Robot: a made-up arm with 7 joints.
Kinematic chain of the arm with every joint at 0, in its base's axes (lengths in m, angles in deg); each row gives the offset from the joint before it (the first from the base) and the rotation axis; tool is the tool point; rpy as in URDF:
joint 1: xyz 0 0 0.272 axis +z
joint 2: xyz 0 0 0 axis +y
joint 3: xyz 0 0 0.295 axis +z
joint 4: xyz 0.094 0 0 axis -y
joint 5: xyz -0.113 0 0.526 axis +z
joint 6: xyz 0 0 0 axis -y
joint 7: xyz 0.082 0 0 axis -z
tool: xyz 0 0 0 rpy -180 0 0
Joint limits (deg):
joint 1: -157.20..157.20
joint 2: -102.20..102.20
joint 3: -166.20..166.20
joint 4: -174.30..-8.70
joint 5: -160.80..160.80
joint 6: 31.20..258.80
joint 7: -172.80..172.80
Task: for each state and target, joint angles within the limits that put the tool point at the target. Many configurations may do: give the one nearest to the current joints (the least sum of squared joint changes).
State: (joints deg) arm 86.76 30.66 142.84 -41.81 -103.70 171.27 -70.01
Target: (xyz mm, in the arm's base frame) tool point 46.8 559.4 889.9
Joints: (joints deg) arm 79.95 56.11 143.34 -21.11 -104.00 188.09 -70.01
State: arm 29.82 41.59 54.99 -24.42 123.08 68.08 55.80
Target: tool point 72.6 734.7 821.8
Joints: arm 54.14 38.05 62.49 -42.50 121.82 67.50 55.80
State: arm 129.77 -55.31 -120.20 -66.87 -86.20 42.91 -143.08
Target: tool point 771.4 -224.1 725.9
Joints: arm 140.86 -46.87 -114.98 -36.14 -93.47 71.53 -143.08
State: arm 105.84 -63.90 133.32 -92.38 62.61 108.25 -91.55
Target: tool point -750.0 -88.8 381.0
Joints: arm 75.73 -51.53 98.87 -103.22 63.76 111.11 -91.55
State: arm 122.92 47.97 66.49 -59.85 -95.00 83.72 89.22
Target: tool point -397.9 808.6 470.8
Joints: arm 95.29 60.40 54.38 -40.64 -95.72 82.82 89.22
